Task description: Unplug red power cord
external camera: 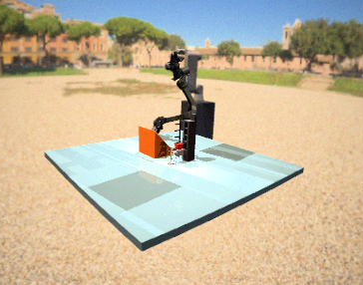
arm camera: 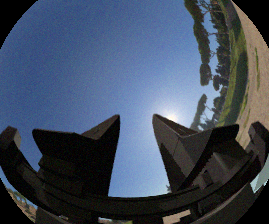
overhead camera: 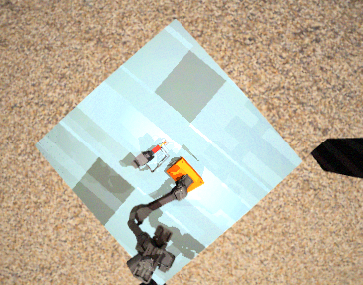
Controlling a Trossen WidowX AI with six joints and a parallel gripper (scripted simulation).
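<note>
Now: the red plug 28 cm ahead of my gripper tip, 12 cm to the right of it and 60 cm below it.
</note>
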